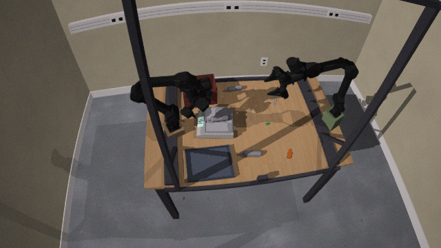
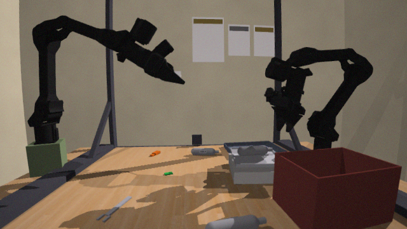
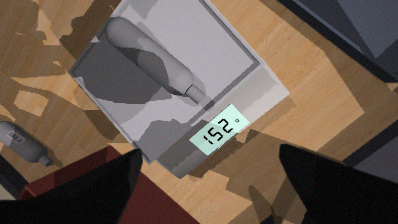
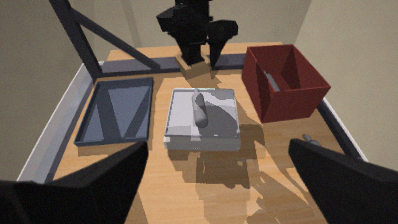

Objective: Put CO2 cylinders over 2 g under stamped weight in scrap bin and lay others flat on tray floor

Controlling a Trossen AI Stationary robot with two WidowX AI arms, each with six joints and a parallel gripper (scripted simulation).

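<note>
Right now the red scrap bin is 24 cm ahead of my left hand and 14 cm below it. The rest, counted from my left hand: orange piece: 49 cm to the right, 21 cm behind, 17 cm below; then tray: 24 cm behind, 16 cm below, 4 cm to the right; then green piece: 39 cm to the right, 17 cm below.
</note>
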